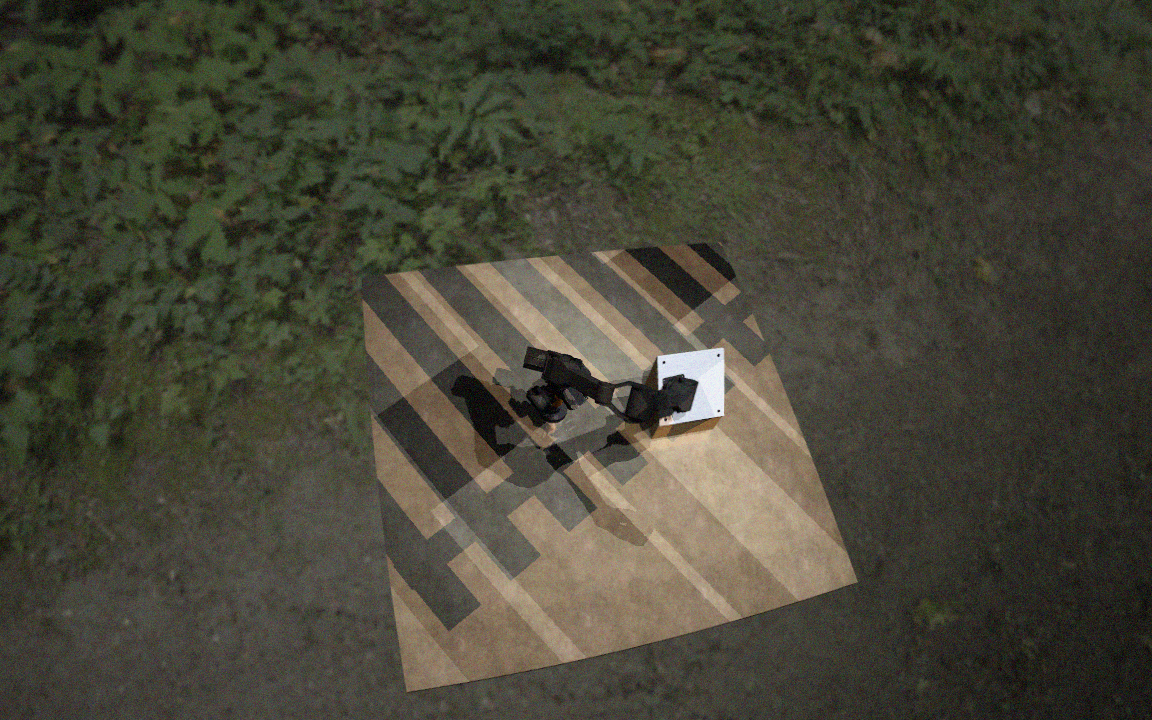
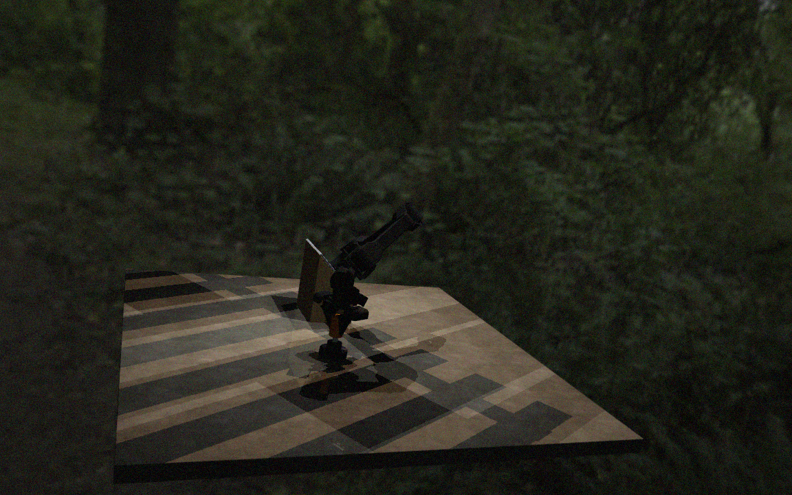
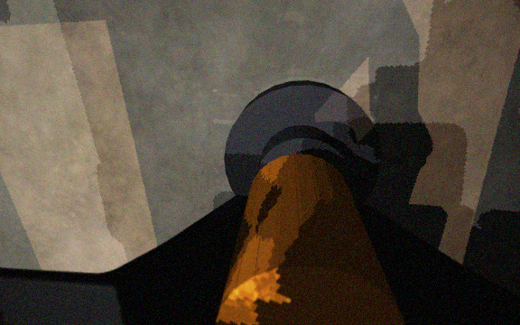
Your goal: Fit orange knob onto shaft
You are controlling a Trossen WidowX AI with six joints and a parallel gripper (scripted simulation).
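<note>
The orange knob is 3 cm above my gripper tip. Round my gripper tip: round dark pedestal: 4 cm below.
</note>
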